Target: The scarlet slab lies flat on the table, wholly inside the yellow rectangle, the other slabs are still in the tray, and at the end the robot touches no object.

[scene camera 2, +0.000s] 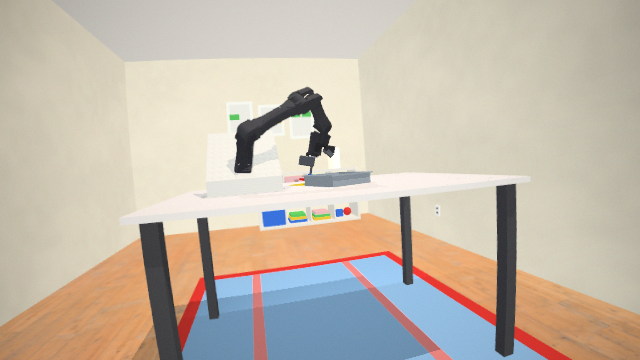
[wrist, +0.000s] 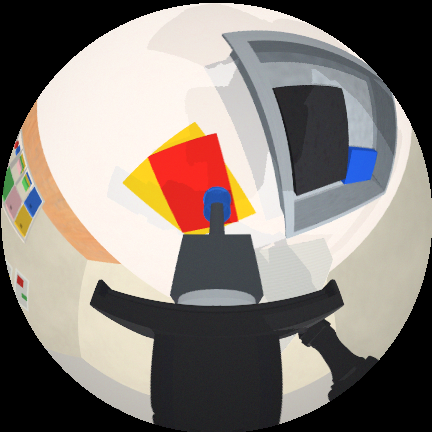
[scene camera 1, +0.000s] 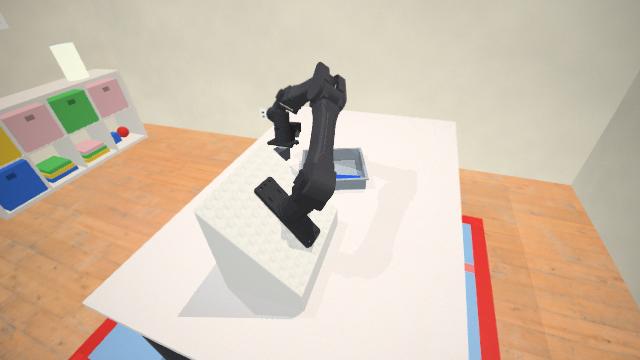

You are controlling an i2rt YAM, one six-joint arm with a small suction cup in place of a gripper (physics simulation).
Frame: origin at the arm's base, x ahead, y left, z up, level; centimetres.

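Seen in the pictures: hand, its tool point: (wrist: 216, 193); arm's base, origin of its link: (scene camera 2: 244, 156) (scene camera 1: 287, 212).
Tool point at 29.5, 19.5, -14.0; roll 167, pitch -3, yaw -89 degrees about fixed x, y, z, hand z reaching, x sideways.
Offsets run from my tool point to a thing's top centre, as dx, dy, dz. Level surfaces: height alone.
My suction cup (scene camera 2: 310, 172) (wrist: 217, 206) is on the scarlet slab {+1.1, +2.2, +1.8} (scene camera 2: 301, 179) (wrist: 190, 175), near one edge. The slab hangs roughly level, a little above the table. In the wrist view it covers much of the yellow rectangle (scene camera 2: 297, 184) (wrist: 137, 181), is turned relative to it, and its top right corner overlaps the outline. The exact gap below it is hard to tell. The grey tray {+10.6, -15.7, +3.5} (scene camera 1: 352, 184) (scene camera 2: 320, 181) (wrist: 290, 220) holds a black slab {+7.9, -11.9, -0.1} (wrist: 317, 140) and a blue slab {+6.9, -23.1, -0.1} (scene camera 1: 348, 176) (wrist: 361, 165). In scene camera 1 the scarlet slab and rectangle are hidden.
The white studded pedestal (scene camera 1: 235, 215) (scene camera 2: 244, 187) under the arm base stands on the white table {dz -1.5} (scene camera 1: 400, 300) (scene camera 2: 425, 181). The tray wall rises close beside the rectangle. A shelf unit with coloured boxes stands on the floor away from the table.
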